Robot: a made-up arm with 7 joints.
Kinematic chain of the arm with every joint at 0, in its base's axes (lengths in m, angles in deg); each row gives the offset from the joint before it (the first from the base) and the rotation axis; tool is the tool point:
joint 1: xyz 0 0 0.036 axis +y
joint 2: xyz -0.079 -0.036 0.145 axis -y
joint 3: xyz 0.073 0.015 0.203 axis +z
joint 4: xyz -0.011 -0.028 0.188 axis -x
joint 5: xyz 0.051 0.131 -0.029 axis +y
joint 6: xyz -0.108 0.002 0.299 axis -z
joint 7: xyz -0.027 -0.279 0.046 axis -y
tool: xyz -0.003 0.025 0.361
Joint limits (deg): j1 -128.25..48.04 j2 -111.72..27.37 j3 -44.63..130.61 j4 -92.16..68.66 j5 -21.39..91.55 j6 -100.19..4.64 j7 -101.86..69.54
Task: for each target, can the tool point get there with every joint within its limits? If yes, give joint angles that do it. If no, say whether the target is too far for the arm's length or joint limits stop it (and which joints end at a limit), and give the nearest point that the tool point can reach.
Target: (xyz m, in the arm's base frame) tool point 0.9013 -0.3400 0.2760
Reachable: yes | joints -4.56 -51.68 -16.14 -74.78 49.96 -87.46 -46.89
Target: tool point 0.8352 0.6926 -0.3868
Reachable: no: joint limits stop it (at a limit: joint 1, joint 6) | nearest point 0.7555 0.5823 -0.3277 | short by 0.148 m
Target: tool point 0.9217 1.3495 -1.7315
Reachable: no: too far | nearest point 0.4528 0.4780 -0.6911 | short by 1.436 m
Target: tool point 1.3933 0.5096 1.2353
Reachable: no: too far | nearest point 0.9051 0.2787 0.8546 | short by 0.661 m
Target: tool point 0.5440 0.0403 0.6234
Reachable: yes | joints -69.45 -62.36 107.12 -66.32 4.41 -10.38 24.93
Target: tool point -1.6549 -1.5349 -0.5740
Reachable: no: too far | nearest point -0.9552 -0.6350 -0.3161 | short by 1.169 m
